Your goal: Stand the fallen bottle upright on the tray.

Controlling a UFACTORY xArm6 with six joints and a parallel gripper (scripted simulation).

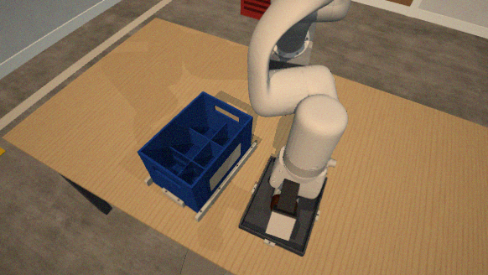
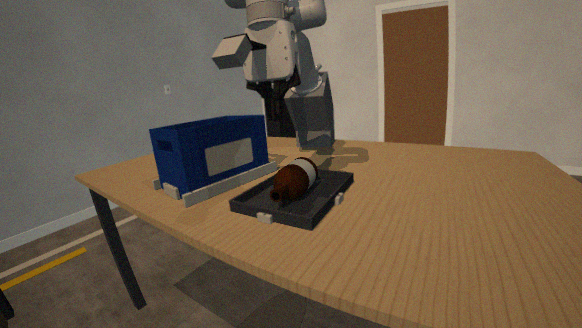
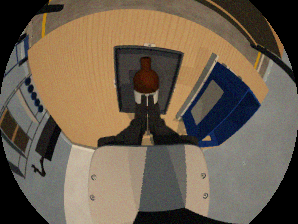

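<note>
My gripper is now 4 cm past the brown bottle, 2 cm to the left of it and 16 cm above it. Also, from my hand: tray (7 cm behind, 2 cm to the right, 19 cm below); then blue crate (1 cm ahead, 30 cm to the right, 12 cm below).
</note>
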